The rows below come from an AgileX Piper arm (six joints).
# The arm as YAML. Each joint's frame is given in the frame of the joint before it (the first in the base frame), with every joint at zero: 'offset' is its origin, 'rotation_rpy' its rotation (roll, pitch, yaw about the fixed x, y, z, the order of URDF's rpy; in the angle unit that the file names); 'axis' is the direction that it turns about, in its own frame. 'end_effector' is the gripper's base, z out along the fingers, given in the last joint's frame.
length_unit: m
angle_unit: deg
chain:
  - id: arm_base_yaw
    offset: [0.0, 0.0, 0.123]
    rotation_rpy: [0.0, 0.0, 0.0]
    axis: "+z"
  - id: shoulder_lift
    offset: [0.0, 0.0, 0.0]
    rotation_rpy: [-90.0, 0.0, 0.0]
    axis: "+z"
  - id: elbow
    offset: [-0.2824, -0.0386, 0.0]
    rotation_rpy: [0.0, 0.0, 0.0]
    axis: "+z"
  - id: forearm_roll
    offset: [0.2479, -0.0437, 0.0]
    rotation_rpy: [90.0, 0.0, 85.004]
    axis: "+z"
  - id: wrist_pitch
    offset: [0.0, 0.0, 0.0]
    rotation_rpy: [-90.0, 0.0, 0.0]
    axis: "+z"
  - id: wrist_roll
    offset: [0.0, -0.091, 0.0]
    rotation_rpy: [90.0, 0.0, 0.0]
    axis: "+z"
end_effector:
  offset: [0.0, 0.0, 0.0]
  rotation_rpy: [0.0, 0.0, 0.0]
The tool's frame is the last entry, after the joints.
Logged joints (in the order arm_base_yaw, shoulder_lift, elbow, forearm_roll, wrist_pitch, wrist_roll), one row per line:
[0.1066 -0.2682 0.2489 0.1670 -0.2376 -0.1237]
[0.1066 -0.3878 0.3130 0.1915 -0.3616 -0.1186]
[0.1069 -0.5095 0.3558 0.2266 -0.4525 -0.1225]
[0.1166 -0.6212 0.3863 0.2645 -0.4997 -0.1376]
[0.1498 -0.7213 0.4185 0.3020 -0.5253 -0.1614]
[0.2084 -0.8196 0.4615 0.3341 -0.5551 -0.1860]
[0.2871 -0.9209 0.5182 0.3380 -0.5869 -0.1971]
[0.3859 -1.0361 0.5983 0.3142 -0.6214 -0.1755]
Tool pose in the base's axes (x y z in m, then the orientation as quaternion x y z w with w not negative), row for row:
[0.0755 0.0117 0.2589 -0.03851 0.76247 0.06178 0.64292]
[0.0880 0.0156 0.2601 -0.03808 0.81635 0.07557 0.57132]
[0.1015 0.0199 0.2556 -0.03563 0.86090 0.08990 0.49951]
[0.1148 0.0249 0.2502 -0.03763 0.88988 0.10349 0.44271]
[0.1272 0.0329 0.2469 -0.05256 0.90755 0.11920 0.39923]
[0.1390 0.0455 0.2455 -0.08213 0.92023 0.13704 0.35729]
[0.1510 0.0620 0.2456 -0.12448 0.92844 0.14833 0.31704]
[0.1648 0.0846 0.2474 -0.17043 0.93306 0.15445 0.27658]
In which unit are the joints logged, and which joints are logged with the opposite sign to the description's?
The joints are logged in radians. Opposite sign: shoulder_lift, elbow, wrist_pitch.
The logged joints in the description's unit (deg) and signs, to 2 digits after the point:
[6.11 15.37 -14.26 9.57 13.61 -7.09]
[6.11 22.22 -17.93 10.97 20.72 -6.80]
[6.12 29.19 -20.39 12.98 25.93 -7.02]
[6.68 35.59 -22.13 15.15 28.63 -7.88]
[8.58 41.33 -23.98 17.30 30.10 -9.25]
[11.94 46.96 -26.44 19.14 31.80 -10.66]
[16.45 52.76 -29.69 19.37 33.63 -11.29]
[22.11 59.36 -34.28 18.00 35.60 -10.06]

